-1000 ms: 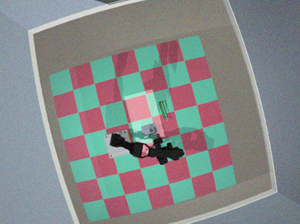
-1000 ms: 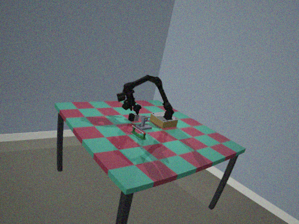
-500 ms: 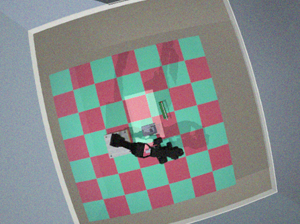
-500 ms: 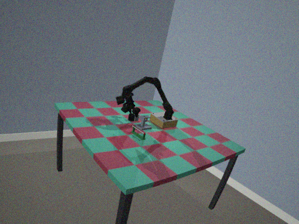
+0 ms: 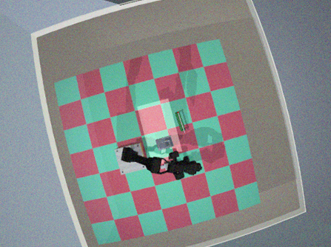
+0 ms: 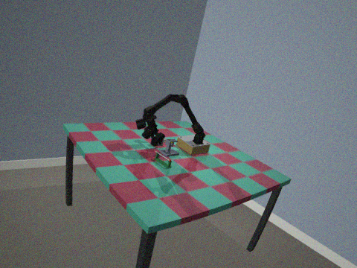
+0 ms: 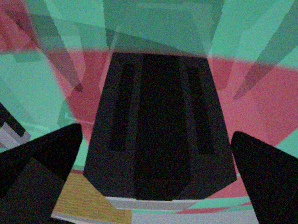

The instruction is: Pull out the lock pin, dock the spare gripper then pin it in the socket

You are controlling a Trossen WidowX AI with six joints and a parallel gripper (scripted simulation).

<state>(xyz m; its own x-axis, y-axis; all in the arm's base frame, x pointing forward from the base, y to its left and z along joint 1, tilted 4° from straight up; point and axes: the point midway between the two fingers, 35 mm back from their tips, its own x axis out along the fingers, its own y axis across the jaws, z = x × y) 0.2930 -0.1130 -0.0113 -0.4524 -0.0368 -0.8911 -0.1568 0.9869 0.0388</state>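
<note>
Now: the spare gripper 1 cm behind my gripper tip and 1 cm above it. The rest, counted from my gripper tip: mount: 16 cm to the left, 3 cm above, 2 cm behind; then cradle: 30 cm to the left, 10 cm ahead.
</note>
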